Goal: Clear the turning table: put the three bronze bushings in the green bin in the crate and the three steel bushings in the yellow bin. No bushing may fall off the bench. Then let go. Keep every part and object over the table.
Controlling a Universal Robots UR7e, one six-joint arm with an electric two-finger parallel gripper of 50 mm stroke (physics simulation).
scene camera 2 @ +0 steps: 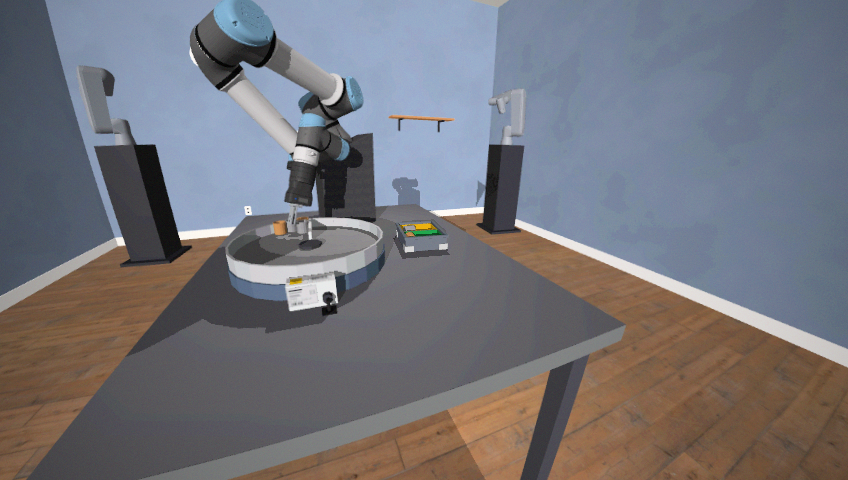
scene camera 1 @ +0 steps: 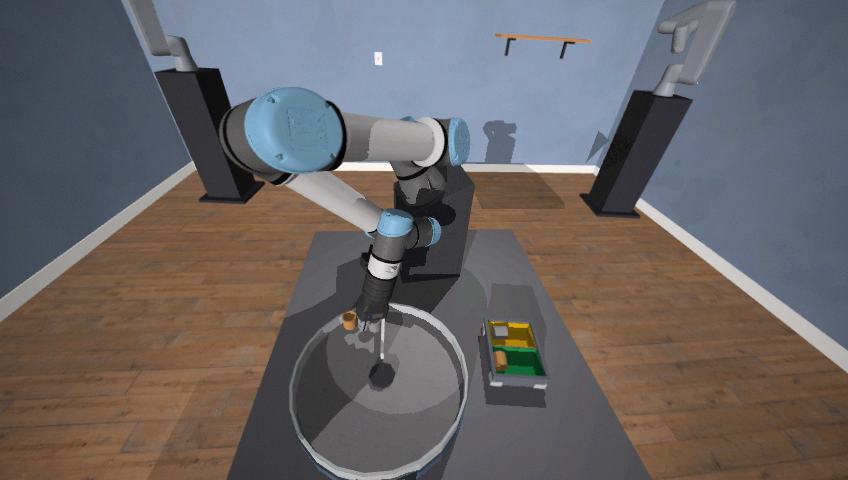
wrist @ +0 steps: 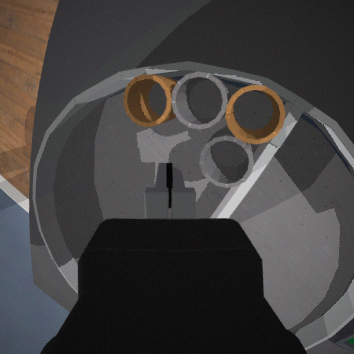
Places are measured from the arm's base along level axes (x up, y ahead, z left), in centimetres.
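Pixels of known places: gripper, fingertip midpoint: (scene camera 2: 291, 224) (scene camera 1: 362, 328) (wrist: 168, 175); arm's base, origin of the base link: (scene camera 1: 423, 190).
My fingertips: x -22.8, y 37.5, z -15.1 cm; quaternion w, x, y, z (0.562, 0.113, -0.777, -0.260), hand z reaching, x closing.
Note:
For each thing: its top centre in the pictures, then the offset to it from my fingertips. "*": a spot on its surface instead. Level surfaces: height alone.
- second steel bushing, middle of its top: (wrist: 225, 162) (scene camera 1: 374, 318) (scene camera 2: 302, 221) dy -3.5, dx -0.1, dz +2.8 cm
- crate, middle of its top: (scene camera 1: 514, 345) (scene camera 2: 420, 228) dy +0.5, dx -4.2, dz +42.5 cm
- green bin, surface spot: (scene camera 1: 527, 362) * dy +2.9, dx -8.6, dz +46.7 cm
- yellow bin, surface spot: (scene camera 1: 524, 335) * dy -6.1, dx -8.6, dz +48.2 cm
- white bar, surface spot: (wrist: 250, 187) * dy -1.7, dx -3.9, dz +6.5 cm
- dark hub, middle of its top: (scene camera 1: 381, 373) (scene camera 2: 310, 243) dy +10.8, dx -3.1, dz +6.6 cm
- white control box, surface spot: (scene camera 2: 303, 295) * dy +36.3, dx -5.9, dz +7.4 cm
- bench, its level: dx -9.2 cm
The turning table (scene camera 1: 404, 428) (scene camera 2: 267, 272) holds four upright bushings. In the wrist view a bronze bushing (wrist: 132, 102) (scene camera 1: 349, 321) (scene camera 2: 279, 228), a steel bushing (wrist: 179, 106) and another bronze bushing (wrist: 230, 116) stand in a row along the rim. A second steel bushing (wrist: 205, 159) stands inside the row, beside the white bar. My gripper (wrist: 168, 175) (scene camera 2: 292, 221) is shut and empty, left of that inner steel bushing in the wrist view. In the crate (scene camera 1: 517, 379) (scene camera 2: 422, 242), a bronze bushing (scene camera 1: 500, 360) lies in the green bin (scene camera 1: 527, 362) and a steel bushing (scene camera 1: 499, 331) is in the yellow bin (scene camera 1: 524, 335).
The white bar (scene camera 1: 382, 340) (wrist: 250, 187) runs from the dark hub (scene camera 1: 382, 375) (scene camera 2: 310, 244) to the rim, close to the bushings. The turntable's raised rim surrounds them. A white control box (scene camera 2: 303, 295) is on its front. The crate stands right of the turntable on the bench (scene camera 2: 380, 344).

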